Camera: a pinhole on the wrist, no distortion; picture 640 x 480 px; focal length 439.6 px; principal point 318.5 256.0 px. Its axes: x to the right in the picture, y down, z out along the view. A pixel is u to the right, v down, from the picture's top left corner.
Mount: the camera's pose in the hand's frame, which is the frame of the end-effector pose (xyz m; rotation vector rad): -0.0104 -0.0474 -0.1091 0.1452 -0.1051 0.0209
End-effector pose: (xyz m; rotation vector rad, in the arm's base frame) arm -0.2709 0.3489 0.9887 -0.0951 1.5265 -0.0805
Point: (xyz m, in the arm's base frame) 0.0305 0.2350 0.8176
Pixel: 603.1 260.2
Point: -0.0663 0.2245 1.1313
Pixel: 220.4 198.7
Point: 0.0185 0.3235 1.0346
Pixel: 344.0 337.3
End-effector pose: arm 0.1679 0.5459 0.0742 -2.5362 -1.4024 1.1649
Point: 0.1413 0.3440 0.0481
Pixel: outside the picture
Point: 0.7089 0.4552 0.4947
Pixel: behind the camera
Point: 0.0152 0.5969 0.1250
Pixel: 275.1 25.3
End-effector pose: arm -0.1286 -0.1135 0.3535 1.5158 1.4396 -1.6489
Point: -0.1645 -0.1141 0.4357
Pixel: 156.4 270.1
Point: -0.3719 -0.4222 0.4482
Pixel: 272.4 234.9
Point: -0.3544 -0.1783 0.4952
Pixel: 231.9 25.2
